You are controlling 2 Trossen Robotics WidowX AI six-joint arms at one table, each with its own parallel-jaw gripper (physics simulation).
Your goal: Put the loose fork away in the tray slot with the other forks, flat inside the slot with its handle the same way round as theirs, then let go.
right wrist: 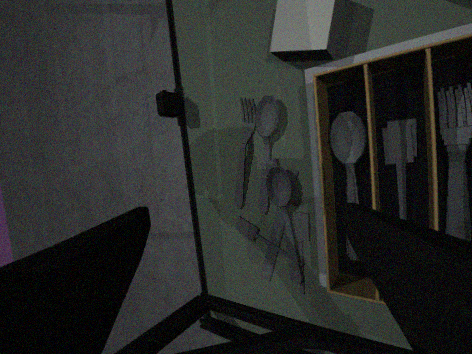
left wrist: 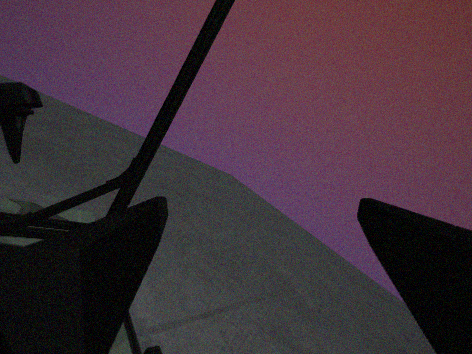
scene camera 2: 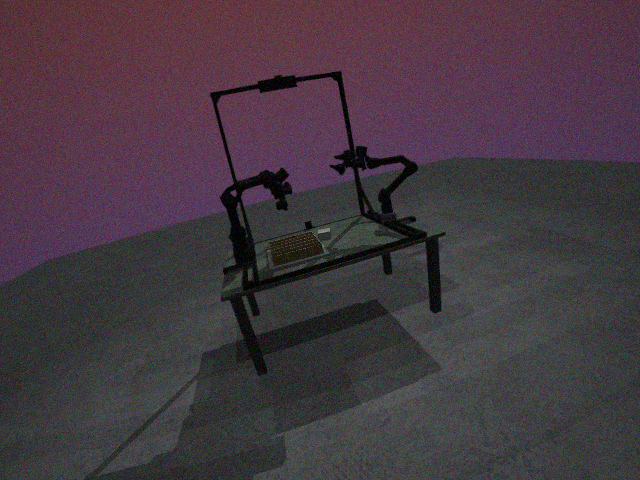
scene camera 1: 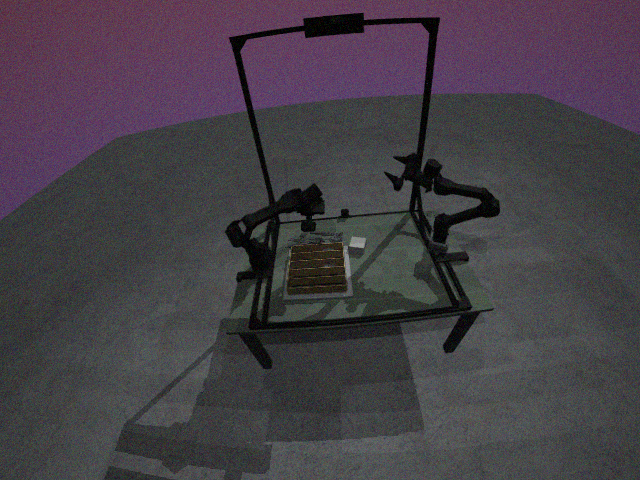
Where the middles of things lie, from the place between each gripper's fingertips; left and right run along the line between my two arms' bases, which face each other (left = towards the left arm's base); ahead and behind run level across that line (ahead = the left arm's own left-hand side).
Labels:
Now: the white block (right wrist: 295,37) 3 cm behind my right hand, 20 cm to the left of it and 25 cm below it.
My left gripper is now 60 mm short of the white block, 160 mm to the left of it and 440 mm above it.

